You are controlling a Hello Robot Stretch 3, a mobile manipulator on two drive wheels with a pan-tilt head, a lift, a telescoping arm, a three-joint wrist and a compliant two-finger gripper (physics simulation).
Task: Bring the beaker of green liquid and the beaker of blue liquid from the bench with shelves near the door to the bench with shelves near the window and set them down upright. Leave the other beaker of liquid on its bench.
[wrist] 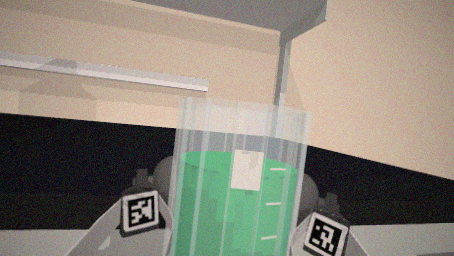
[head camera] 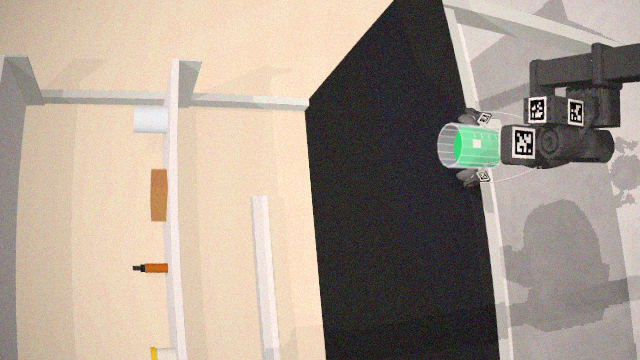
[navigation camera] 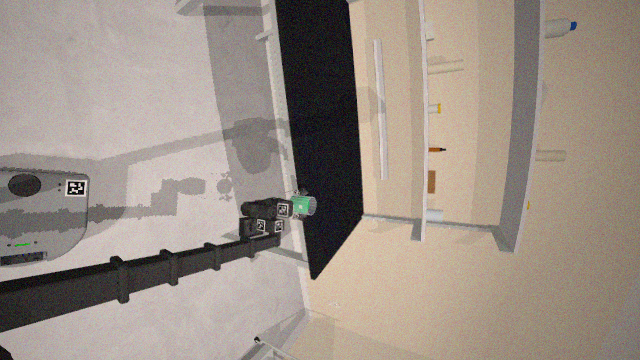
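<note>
The beaker of green liquid [head camera: 480,152] [navigation camera: 303,206] [wrist: 215,210] is clear with a white label and stands upright between my fingers. My gripper [head camera: 469,147] [navigation camera: 300,204] [wrist: 234,184] is shut on it, one finger on each side. Gripper and beaker are at the front edge of a bench with a black top [head camera: 390,210] [navigation camera: 325,125] [wrist: 75,160], with the beaker partly over the black top in the head view. Its bottom is hidden in the wrist view. The beaker of blue liquid and the other beaker do not show. I cannot tell which bench this is.
Above the bench's back, a shelf [head camera: 172,200] [navigation camera: 424,130] bears a pale cylinder [head camera: 150,120], a brown block [head camera: 159,195] and an orange bottle-like thing [head camera: 156,268]. A higher shelf [navigation camera: 525,100] and a white bar [head camera: 263,260] [navigation camera: 381,110] are also there. My arm [navigation camera: 145,270] reaches toward the bench's end.
</note>
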